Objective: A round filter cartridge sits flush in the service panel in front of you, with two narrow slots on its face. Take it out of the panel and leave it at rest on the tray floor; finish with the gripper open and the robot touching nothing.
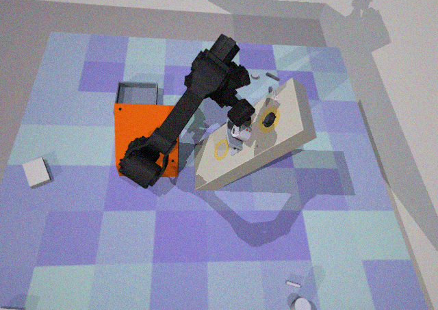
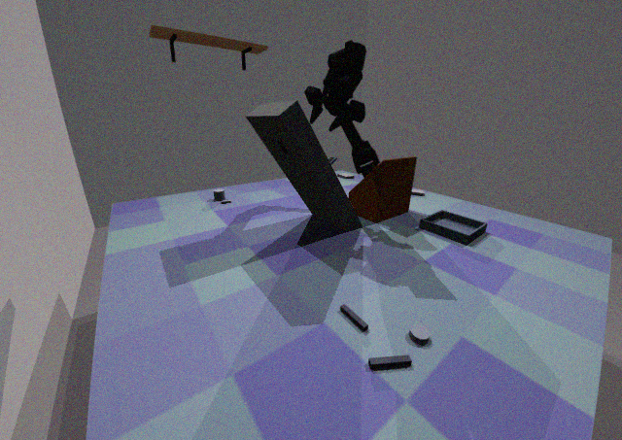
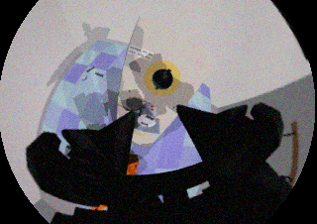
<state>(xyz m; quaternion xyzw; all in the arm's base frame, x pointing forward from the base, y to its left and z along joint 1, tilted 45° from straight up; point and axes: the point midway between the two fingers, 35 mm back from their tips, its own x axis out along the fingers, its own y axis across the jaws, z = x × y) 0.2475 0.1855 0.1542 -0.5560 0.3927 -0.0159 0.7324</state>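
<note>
Right now the filter cartridge is 9 cm below my gripper tip. The rest, counted from my gripper tip: grey bracket (1 cm behind, 12 cm below); tray (37 cm behind, 25 cm to the left, 30 cm below).
</note>
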